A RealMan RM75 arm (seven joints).
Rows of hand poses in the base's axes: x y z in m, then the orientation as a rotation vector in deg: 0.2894, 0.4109, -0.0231, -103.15, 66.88, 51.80; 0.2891, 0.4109, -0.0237, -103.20, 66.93, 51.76; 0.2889, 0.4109, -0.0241, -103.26, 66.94, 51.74; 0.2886, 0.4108, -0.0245, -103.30, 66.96, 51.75; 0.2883, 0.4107, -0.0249, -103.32, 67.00, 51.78; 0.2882, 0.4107, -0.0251, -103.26, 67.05, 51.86; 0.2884, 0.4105, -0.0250, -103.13, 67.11, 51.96; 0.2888, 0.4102, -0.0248, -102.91, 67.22, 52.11; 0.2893, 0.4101, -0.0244, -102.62, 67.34, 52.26; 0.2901, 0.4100, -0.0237, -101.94, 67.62, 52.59; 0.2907, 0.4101, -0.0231, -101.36, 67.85, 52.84; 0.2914, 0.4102, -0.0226, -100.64, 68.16, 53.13; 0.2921, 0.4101, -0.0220, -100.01, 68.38, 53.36; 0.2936, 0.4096, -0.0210, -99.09, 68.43, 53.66; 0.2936, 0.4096, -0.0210, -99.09, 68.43, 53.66; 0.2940, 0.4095, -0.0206, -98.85, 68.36, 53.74; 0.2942, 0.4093, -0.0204, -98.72, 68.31, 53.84; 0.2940, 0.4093, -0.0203, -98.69, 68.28, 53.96
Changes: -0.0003, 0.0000, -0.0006, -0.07, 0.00, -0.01; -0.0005, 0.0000, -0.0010, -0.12, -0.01, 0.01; -0.0008, -0.0001, -0.0014, -0.16, 0.00, 0.03; -0.0011, -0.0002, -0.0018, -0.19, 0.04, 0.04; -0.0012, -0.0002, -0.0020, -0.16, 0.12, 0.02; -0.0010, -0.0004, -0.0019, -0.09, 0.22, -0.04; -0.0006, -0.0007, -0.0017, 0.04, 0.38, -0.15; -0.0001, -0.0008, -0.0013, 0.20, 0.55, -0.31; 0.0007, -0.0009, -0.0006, 0.59, 0.93, -0.67; 0.0013, -0.0008, 0.0000, 0.92, 1.23, -1.00; 0.0020, -0.0007, 0.0005, 1.31, 1.60, -1.42; 0.0027, -0.0008, 0.0011, 1.67, 1.88, -1.77; 0.0042, -0.0013, 0.0021, 2.35, 2.15, -2.19; 0.0042, -0.0013, 0.0021, 2.35, 2.15, -2.19; 0.0046, -0.0014, 0.0025, 2.57, 2.18, -2.26; 0.0048, -0.0016, 0.0027, 2.70, 2.23, -2.27; 0.0046, -0.0016, 0.0028, 2.76, 2.30, -2.23
